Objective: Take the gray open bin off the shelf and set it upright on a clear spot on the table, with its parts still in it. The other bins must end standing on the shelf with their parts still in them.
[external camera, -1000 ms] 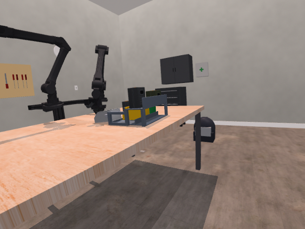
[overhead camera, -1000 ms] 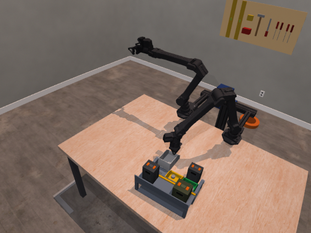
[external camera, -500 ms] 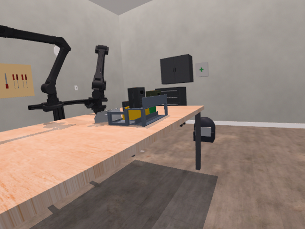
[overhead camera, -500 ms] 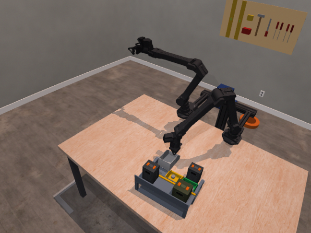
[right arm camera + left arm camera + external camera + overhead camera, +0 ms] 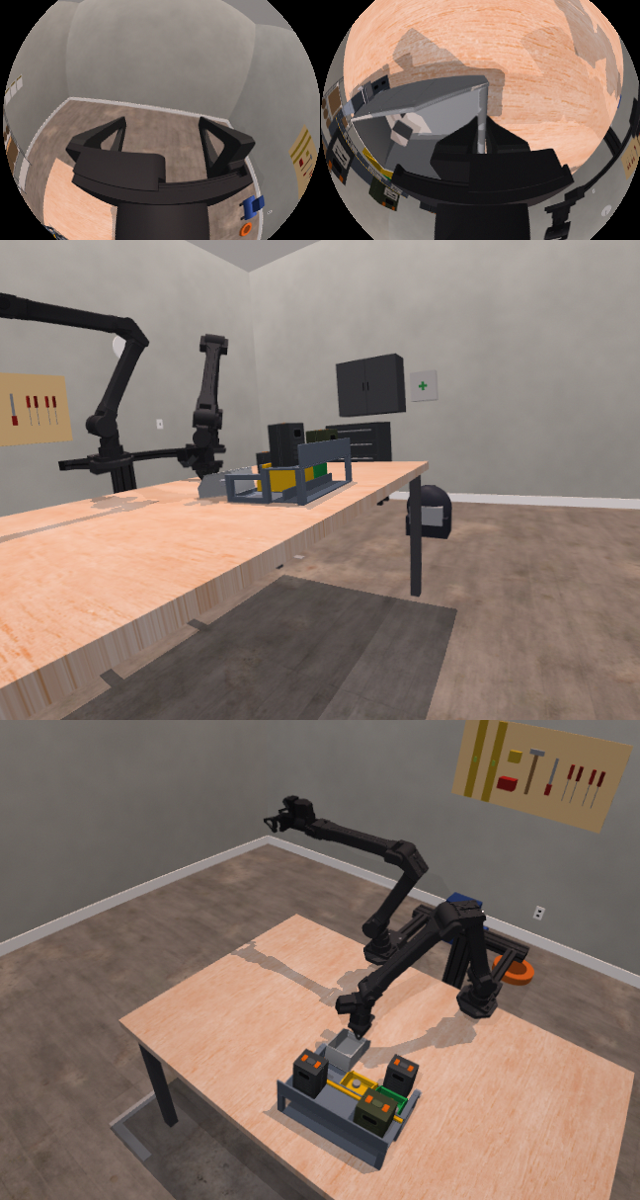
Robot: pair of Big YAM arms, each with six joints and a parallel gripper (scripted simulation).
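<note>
My left gripper is now 80 mm short of the gray open bin, 20 mm below it and 10 mm to the right of it. Round my left hand: yellow bin (230 mm ahead, 150 mm to the left, 10 mm above); then gray shelf (250 mm ahead, 160 mm to the left, 40 mm above); then green bin (260 mm to the left, 210 mm ahead, 10 mm above).
</note>
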